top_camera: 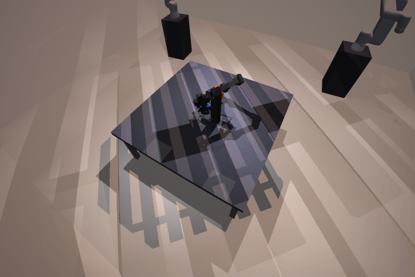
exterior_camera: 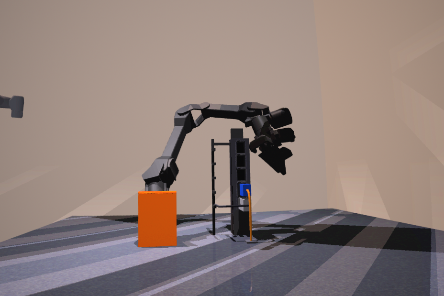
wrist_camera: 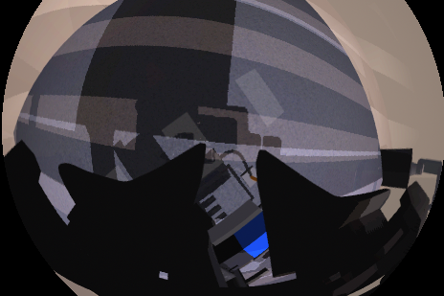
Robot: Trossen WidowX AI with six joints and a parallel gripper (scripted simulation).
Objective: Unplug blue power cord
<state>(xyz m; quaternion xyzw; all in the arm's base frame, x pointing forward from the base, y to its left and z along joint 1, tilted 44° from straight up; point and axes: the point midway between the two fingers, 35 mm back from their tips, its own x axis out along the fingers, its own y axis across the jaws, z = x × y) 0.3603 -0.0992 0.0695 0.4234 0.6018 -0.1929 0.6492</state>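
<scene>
Now: gripper tip 110 mm past the blue plug, 50 mm to the right of it and 40 mm above it.
</scene>
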